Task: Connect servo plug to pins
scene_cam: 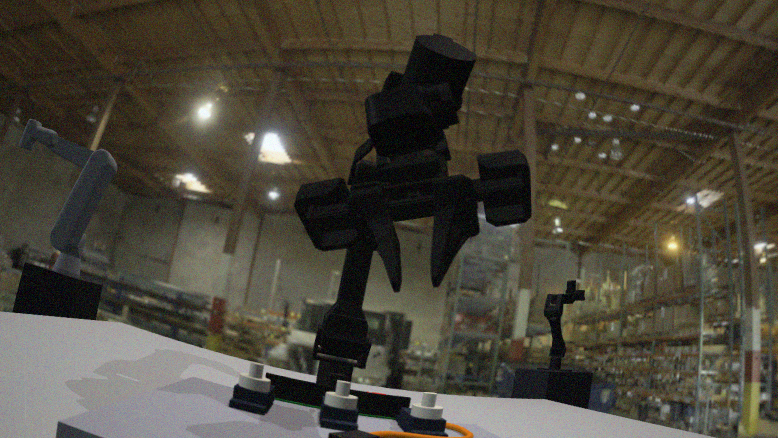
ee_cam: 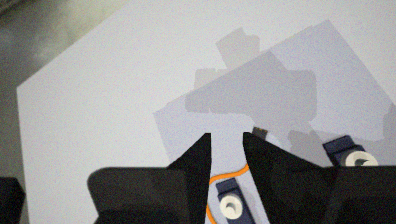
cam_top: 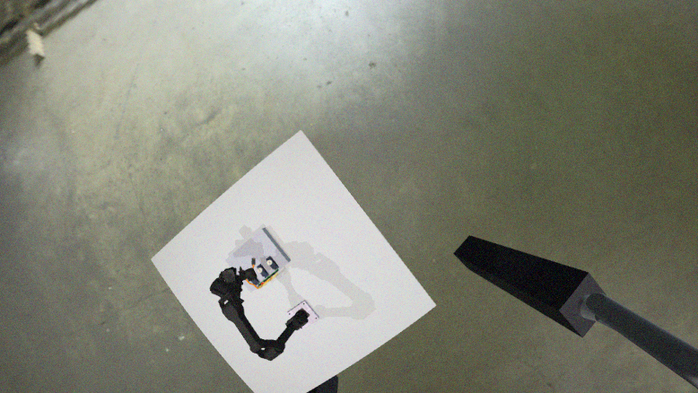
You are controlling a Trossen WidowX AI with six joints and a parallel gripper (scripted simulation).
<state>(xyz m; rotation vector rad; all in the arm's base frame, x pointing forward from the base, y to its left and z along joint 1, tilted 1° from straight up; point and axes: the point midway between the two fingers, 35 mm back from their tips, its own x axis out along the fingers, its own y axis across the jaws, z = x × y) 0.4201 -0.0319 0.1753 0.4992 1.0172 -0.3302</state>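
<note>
Now: gripper tip 140 mm above the pale grey holder, 30 mm to the left of it and 10 mm short of it. From my gripper tip the other things lie so: red band 140 mm behind, 100 mm below, 30 mm to the left.
</note>
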